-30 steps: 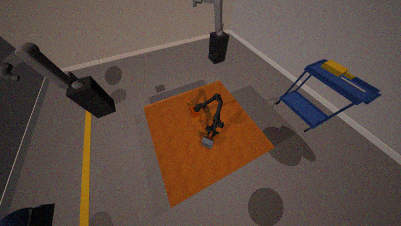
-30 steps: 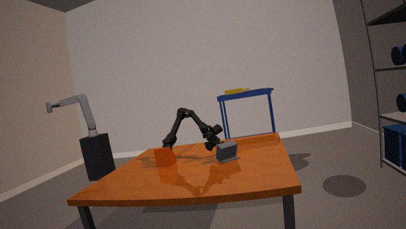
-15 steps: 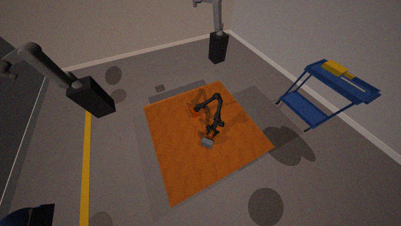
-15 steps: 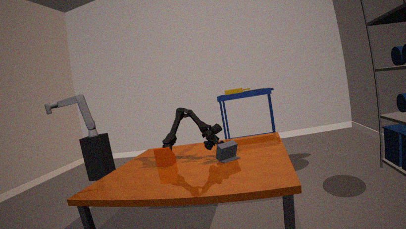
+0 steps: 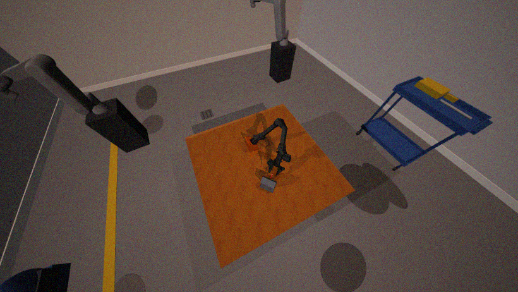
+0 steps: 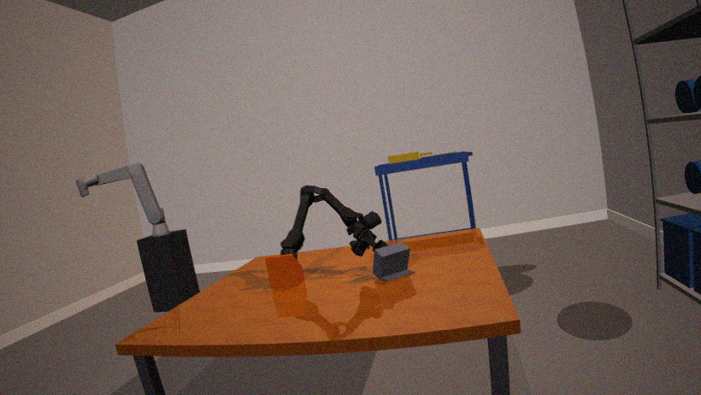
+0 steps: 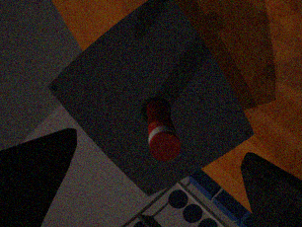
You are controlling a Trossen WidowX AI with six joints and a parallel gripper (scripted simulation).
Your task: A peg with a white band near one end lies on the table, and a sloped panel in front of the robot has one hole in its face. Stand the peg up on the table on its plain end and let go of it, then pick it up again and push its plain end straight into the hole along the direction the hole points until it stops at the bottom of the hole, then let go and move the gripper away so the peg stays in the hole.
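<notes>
My gripper tip is now 1 cm to the left of the red peg and 1 cm above it. Also, from my gripper tip: grey sloped panel: 4 cm ahead, 6 cm to the right, 3 cm below.
</notes>
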